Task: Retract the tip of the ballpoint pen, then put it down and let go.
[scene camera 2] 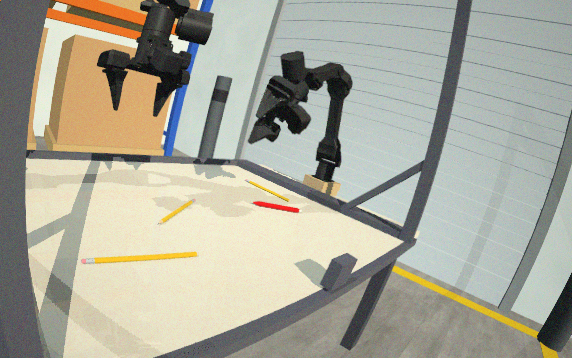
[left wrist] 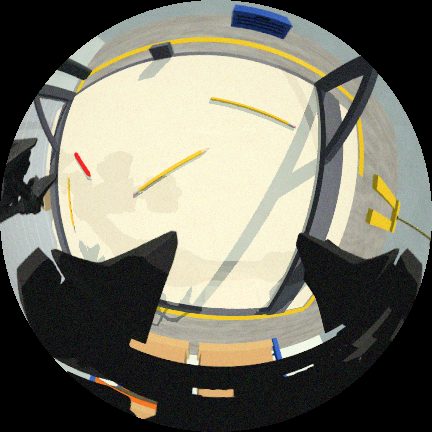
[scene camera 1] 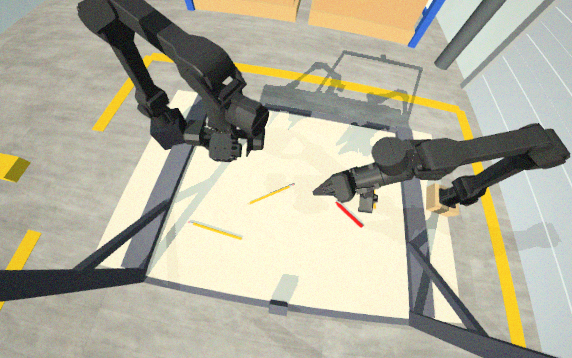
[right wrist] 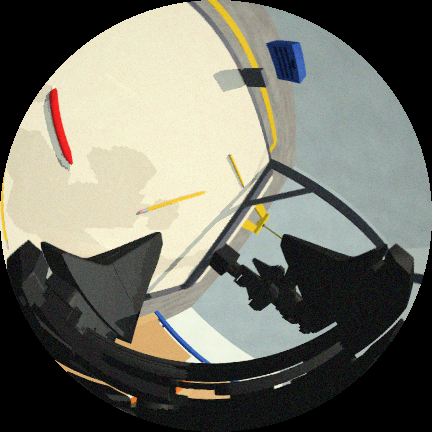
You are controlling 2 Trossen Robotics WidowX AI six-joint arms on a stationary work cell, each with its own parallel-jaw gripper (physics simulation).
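Seen in the pictures: left gripper, fingertip midpoint: (scene camera 2: 135,113) (left wrist: 240,238) (right wrist: 247,261); right gripper, fingertip midpoint: (scene camera 2: 253,130) (left wrist: 46,160) (scene camera 1: 319,190) (right wrist: 224,240); left arm's base, origin of the base link: (scene camera 1: 164,120) (right wrist: 230,265); right arm's base, origin of the base link: (scene camera 2: 323,179) (scene camera 1: 446,198).
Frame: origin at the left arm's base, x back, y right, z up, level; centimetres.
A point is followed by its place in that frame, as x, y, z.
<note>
The red ballpoint pen (scene camera 1: 350,215) @(-56.6, 47.9, -9.5) (scene camera 2: 276,207) @(-55.9, 47.4, -10.0) (left wrist: 82,165) @(-55.5, 46.2, -9.6) (right wrist: 61,127) @(-55.7, 47.0, -9.7) lies flat on the tabletop (scene camera 1: 300,255) @(-35.7, 55.7, -10.7) (scene camera 2: 280,260) @(-28.4, 57.1, -10.6). Its tapered end is at the left in scene camera 2; the views are too coarse to tell if a writing tip sticks out. My right gripper (scene camera 1: 317,191) @(-42.5, 41.3, 8.7) (right wrist: 224,240) @(-42.5, 41.3, 8.7) is open and empty, raised above the table and apart from the pen. In the right wrist view the pen is far up at the left, beyond the fingers. My left gripper (scene camera 2: 136,112) @(-21.8, 25.1, 8.3) (left wrist: 240,238) @(-21.8, 25.1, 8.3) is open and empty, high above the table's far left part in scene camera 2.
A yellow pencil (scene camera 1: 271,193) @(-31.7, 32.9, -9.9) (scene camera 2: 176,212) @(-29.7, 33.7, -10.1) lies left of the pen. A second pencil (scene camera 1: 217,230) @(-11.3, 41.1, -10.0) (scene camera 2: 145,257) @(-10.5, 41.2, -10.1) lies farther left and nearer the front edge. A third pencil (scene camera 2: 268,191) @(-70.0, 40.4, -10.3) (left wrist: 70,202) @(-70.2, 40.0, -10.2) lies just behind the pen. A dark block (scene camera 1: 278,306) @(-25.1, 66.8, -5.0) (scene camera 2: 339,271) @(-22.2, 67.4, -6.2) stands at the front edge.
</note>
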